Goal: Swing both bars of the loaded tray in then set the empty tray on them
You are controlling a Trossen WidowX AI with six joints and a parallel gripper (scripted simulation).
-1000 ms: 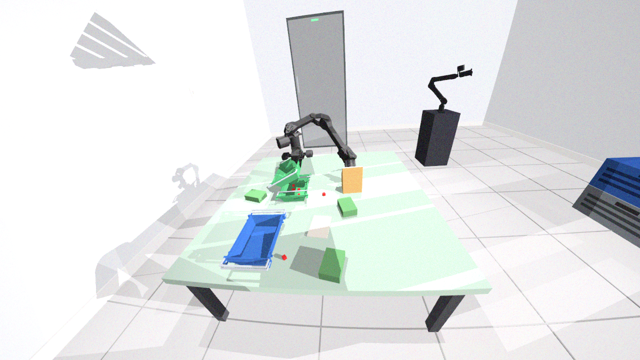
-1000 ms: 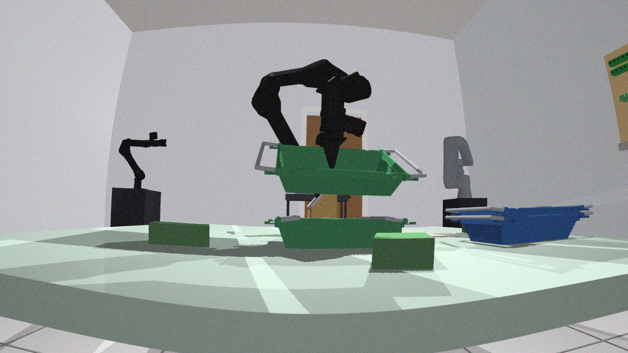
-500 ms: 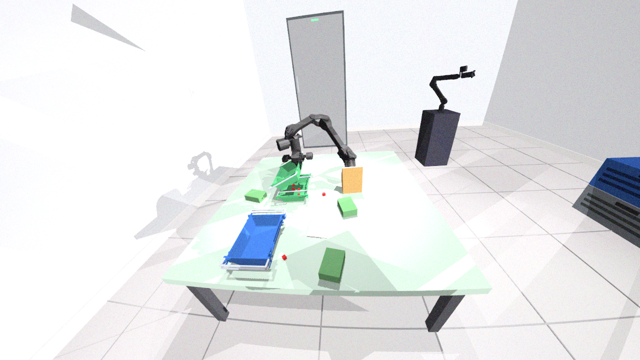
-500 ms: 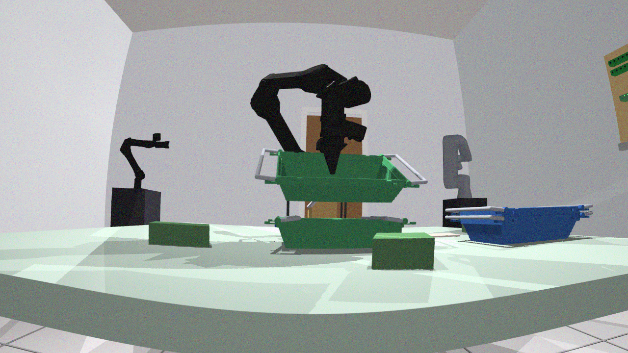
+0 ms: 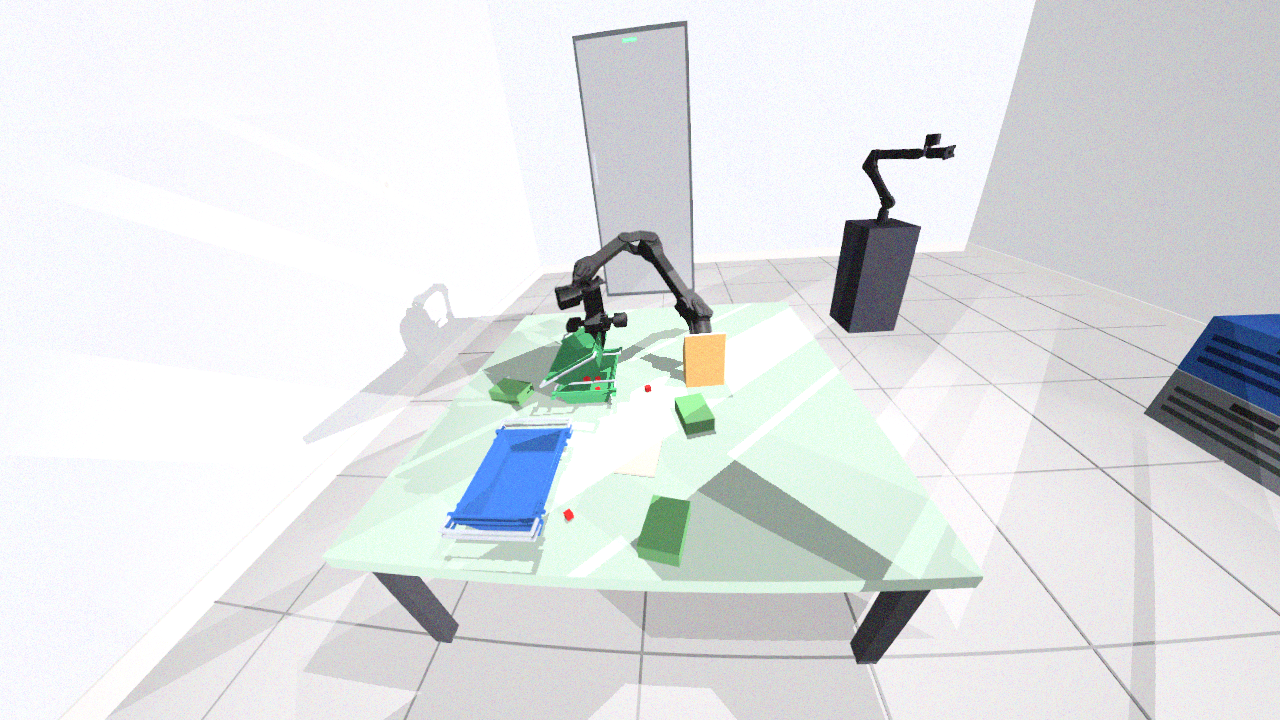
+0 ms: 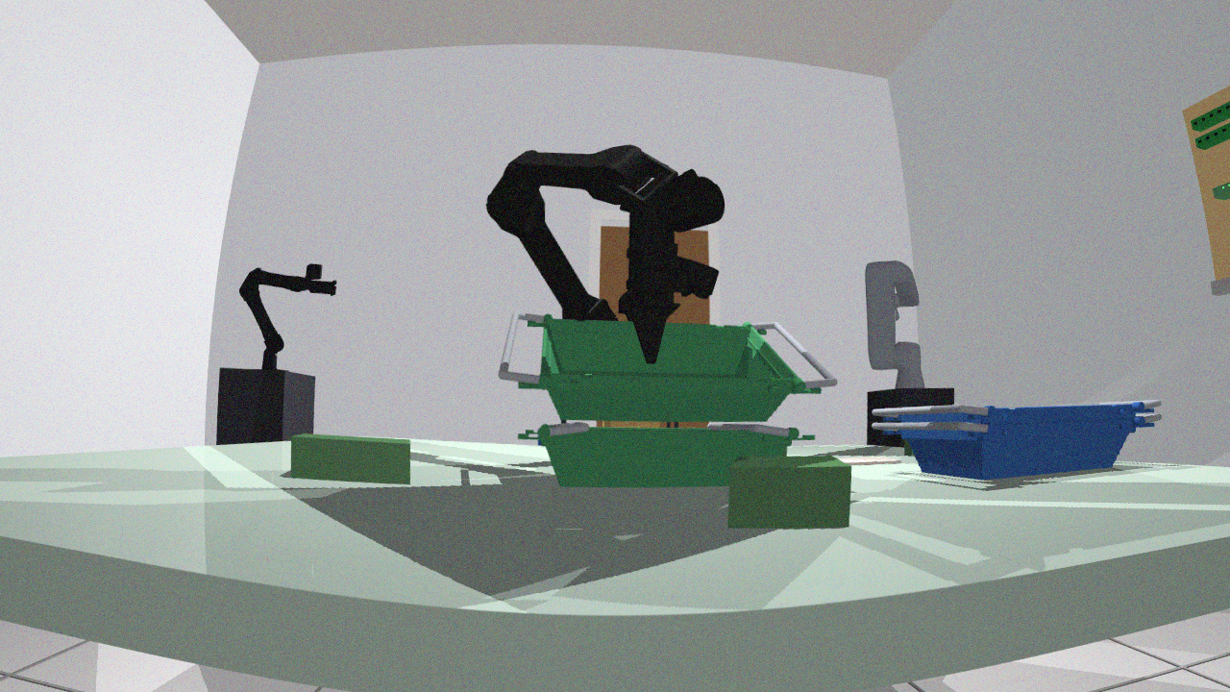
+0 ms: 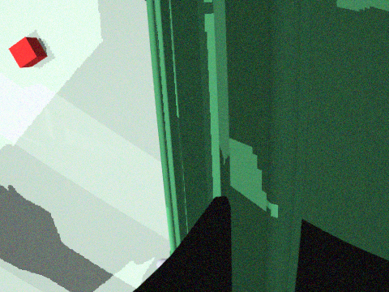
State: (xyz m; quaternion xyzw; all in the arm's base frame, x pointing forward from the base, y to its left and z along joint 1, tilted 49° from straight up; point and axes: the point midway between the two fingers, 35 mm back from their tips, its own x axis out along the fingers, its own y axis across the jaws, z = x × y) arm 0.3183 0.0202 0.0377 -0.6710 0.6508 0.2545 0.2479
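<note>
Now: the green tray 80 mm ahead of my gripper tip. From my gripper tip the other things lie so: beige card 130 mm behind, 340 mm to the left, 140 mm below.
</note>
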